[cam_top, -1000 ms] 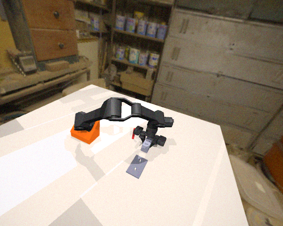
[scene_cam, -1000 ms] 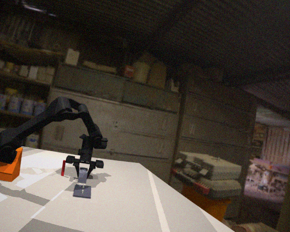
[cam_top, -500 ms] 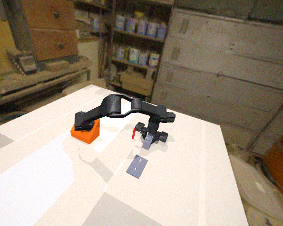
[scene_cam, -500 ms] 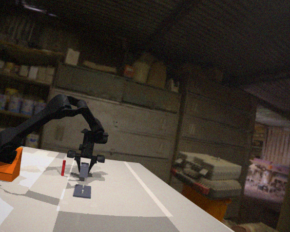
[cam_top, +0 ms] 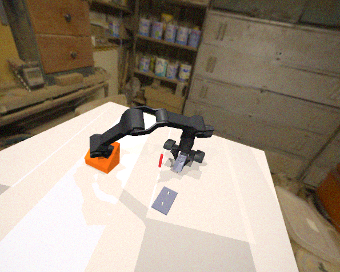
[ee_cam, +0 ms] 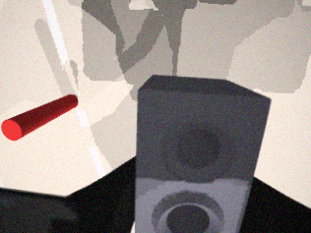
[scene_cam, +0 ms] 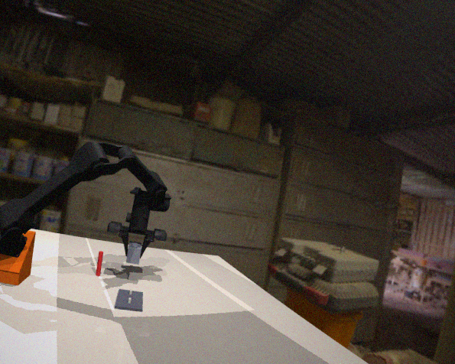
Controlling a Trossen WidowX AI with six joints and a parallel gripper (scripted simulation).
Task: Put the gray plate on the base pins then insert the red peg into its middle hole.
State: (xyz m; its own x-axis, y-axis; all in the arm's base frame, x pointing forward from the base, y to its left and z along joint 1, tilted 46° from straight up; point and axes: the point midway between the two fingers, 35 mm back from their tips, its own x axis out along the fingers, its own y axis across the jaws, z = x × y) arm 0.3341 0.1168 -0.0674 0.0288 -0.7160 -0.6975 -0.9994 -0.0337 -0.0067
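My gripper tip is now 160 mm to the left of the base, 70 mm above it and 10 mm short of it. Round my gripper tip: gray plate: 30 mm above; then red peg: 100 mm behind, 40 mm below, 10 mm to the left.
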